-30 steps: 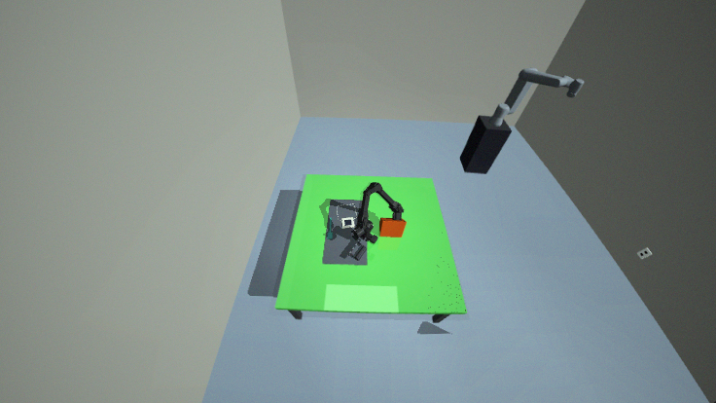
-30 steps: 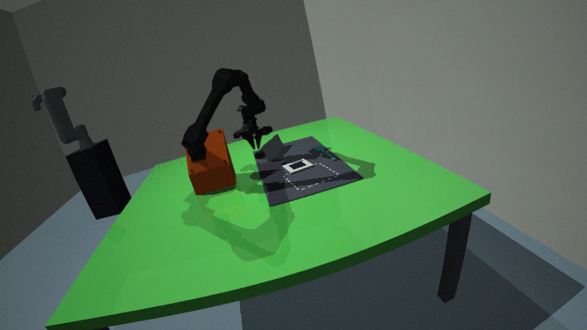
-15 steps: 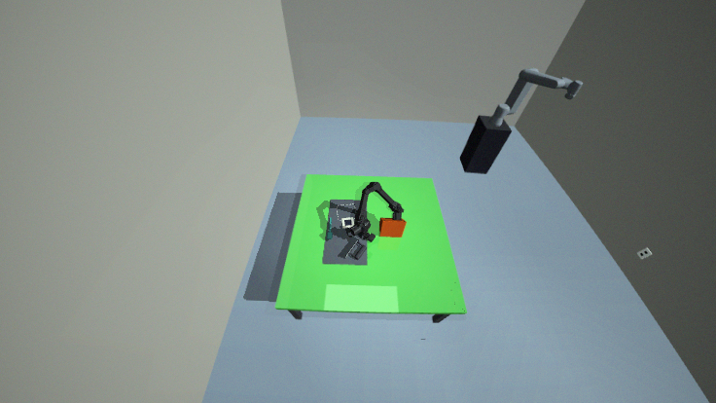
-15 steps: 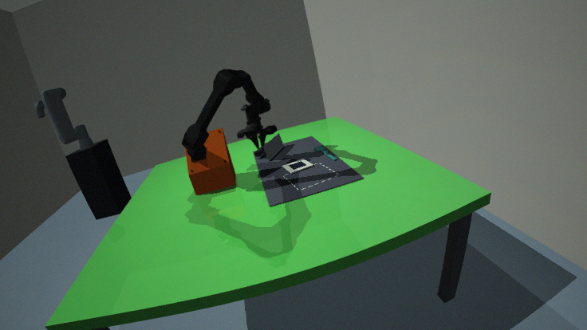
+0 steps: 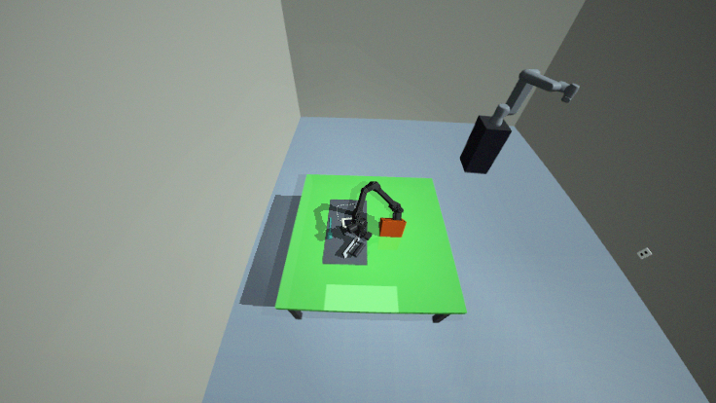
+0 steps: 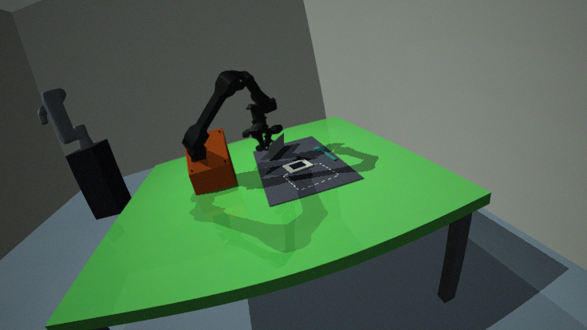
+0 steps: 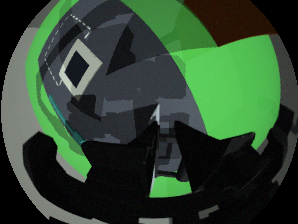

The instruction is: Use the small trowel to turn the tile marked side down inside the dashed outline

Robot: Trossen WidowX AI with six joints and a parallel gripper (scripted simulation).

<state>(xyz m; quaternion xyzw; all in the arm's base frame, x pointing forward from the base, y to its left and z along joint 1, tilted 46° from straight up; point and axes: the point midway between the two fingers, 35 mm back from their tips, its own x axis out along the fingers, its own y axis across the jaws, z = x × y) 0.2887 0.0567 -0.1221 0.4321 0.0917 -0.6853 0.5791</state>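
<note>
My gripper tip is 70 mm to the right of the small trowel, 20 mm above it and 10 mm short of it. Round my gripper tip: dark mat 110 mm to the right, 110 mm ahead, 80 mm below; then teal t-shaped tool 250 mm ahead, 80 mm to the right, 60 mm below; then tile 170 mm to the right, 110 mm ahead, 60 mm below.
</note>
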